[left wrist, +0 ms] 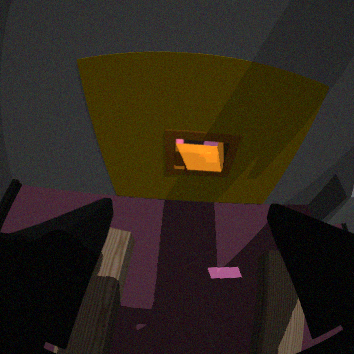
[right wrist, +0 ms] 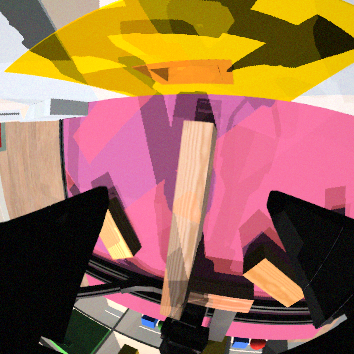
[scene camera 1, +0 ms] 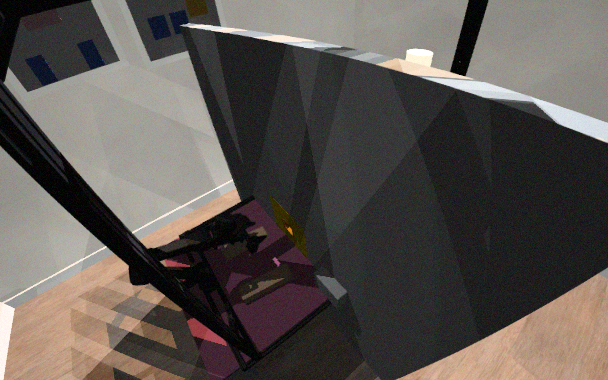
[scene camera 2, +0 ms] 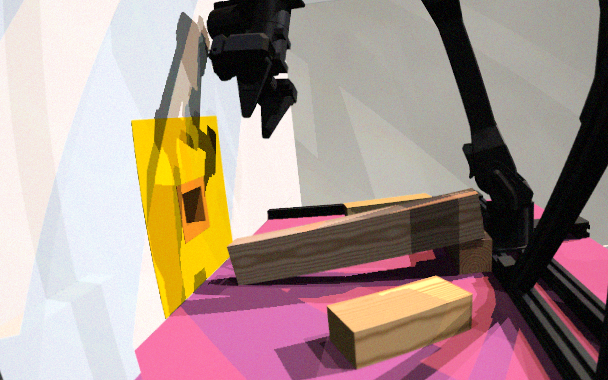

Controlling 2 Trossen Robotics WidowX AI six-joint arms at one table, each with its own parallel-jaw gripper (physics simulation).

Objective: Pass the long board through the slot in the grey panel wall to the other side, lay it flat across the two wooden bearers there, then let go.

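Pixels of known places: left gripper, fingertip midpoint: (left wrist: 194, 210) (scene camera 1: 260, 229); right gripper, fingertip midpoint: (right wrist: 191, 197) (scene camera 2: 256, 128); left arm's base at its link origin: (scene camera 1: 210, 285); right arm's base at its link origin: (right wrist: 194, 305) (scene camera 2: 509, 244).
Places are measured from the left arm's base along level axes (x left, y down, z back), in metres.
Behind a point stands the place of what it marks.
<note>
The long board (scene camera 2: 350, 230) {x -0.046, y -0.051, z -0.697 m} (right wrist: 192, 175) {x -0.021, y -0.047, z -0.601 m} slopes on the pink table in scene camera 2, its slot-side end low and its other end on a small block (scene camera 2: 475, 257) {x -0.045, y -0.002, z -0.854 m}. The grey panel wall (scene camera 1: 370, 150) {x -0.422, y -0.733, z -0.433 m} (left wrist: 150, 25) {x 0.036, y -0.239, z -0.433 m} has an orange-framed slot (scene camera 2: 196, 234) {x -0.028, y -0.053, z -0.485 m} (left wrist: 170, 155) {x 0.017, y -0.086, z -0.430 m} (right wrist: 225, 72) {x 0.018, y -0.094, z -0.484 m}. My right gripper (scene camera 2: 256, 126) {x 0.010, y -0.186, z -0.578 m} (right wrist: 191, 197) {x 0.010, y -0.186, z -0.578 m} is open and empty, above the board near the wall. On the other side, two wooden bearers lie apart, one bearer (scene camera 1: 265, 285) {x -0.161, y -0.019, z -0.203 m} (left wrist: 272, 280) {x -0.128, y -0.019, z -0.286 m} and another bearer (scene camera 1: 237, 248) {x 0.086, y -0.019, z -0.191 m} (left wrist: 117, 250) {x 0.077, y -0.019, z -0.322 m}. My left gripper (scene camera 1: 259, 242) (left wrist: 194, 210) {x -0.004, y -0.165, z -0.309 m} is open and empty above them.
A yellow plate (scene camera 1: 280, 215) {x 0.032, y -0.134, z -0.429 m} (scene camera 2: 145, 200) {x -0.148, y -0.124, z -0.483 m} (left wrist: 125, 100) {x 0.065, y -0.163, z -0.432 m} surrounds the slot. Pale blocks lie on both sides of the board, a nearer block (scene camera 2: 400, 310) {x -0.214, y -0.019, z -0.750 m} (right wrist: 117, 240) {x -0.171, y -0.019, z -0.762 m} and a farther block (scene camera 2: 390, 202) (right wrist: 274, 282). A grey bracket (scene camera 1: 332, 288) {x -0.369, y -0.081, z -0.398 m} juts from the wall's base.
</note>
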